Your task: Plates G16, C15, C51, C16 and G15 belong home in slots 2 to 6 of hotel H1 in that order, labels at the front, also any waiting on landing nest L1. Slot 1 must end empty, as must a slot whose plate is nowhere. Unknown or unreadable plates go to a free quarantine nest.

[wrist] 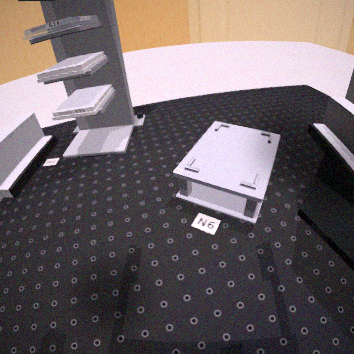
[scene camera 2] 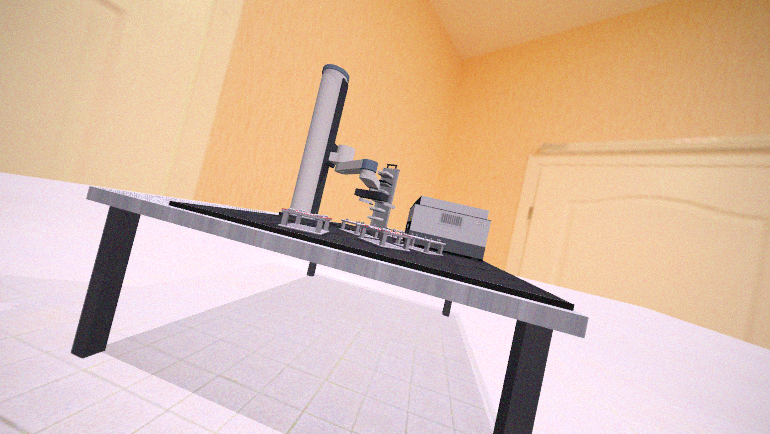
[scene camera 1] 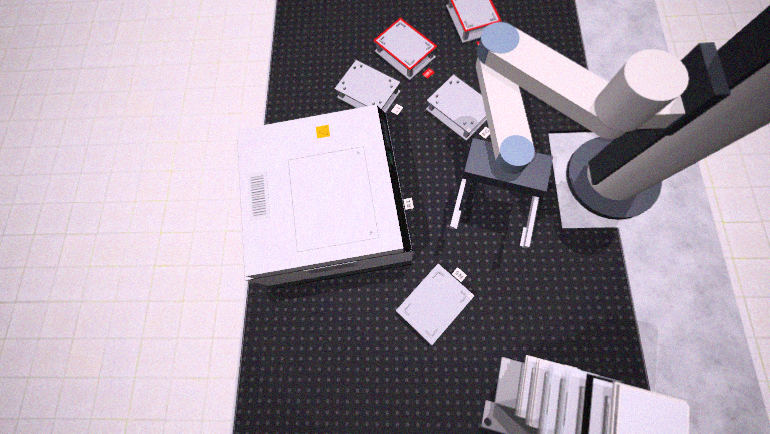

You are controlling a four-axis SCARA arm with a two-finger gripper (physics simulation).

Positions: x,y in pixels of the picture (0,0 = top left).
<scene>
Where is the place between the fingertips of my gripper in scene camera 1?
488,237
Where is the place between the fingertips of my gripper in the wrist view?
176,114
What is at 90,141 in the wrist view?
A rack base shelf.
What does my gripper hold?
Nothing.
</scene>
